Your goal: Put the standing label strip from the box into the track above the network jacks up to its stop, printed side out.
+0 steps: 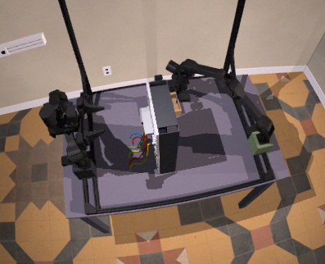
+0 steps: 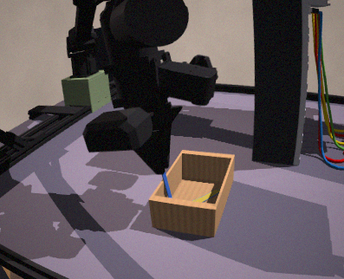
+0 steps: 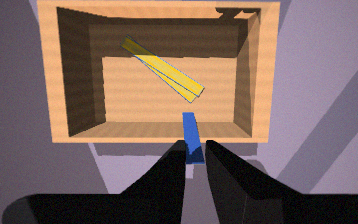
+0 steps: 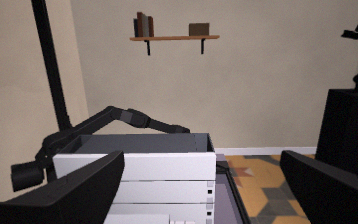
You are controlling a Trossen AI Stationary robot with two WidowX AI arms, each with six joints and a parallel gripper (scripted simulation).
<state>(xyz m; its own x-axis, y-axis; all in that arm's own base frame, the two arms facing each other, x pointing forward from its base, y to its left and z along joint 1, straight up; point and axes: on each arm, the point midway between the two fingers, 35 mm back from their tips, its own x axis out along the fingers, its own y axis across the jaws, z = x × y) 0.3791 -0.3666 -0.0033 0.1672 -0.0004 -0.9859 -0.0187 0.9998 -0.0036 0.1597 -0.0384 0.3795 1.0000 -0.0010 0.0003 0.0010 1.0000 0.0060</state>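
Right now the box is 20 mm ahead of my left hand, 40 mm to the right of it and 80 mm below it.
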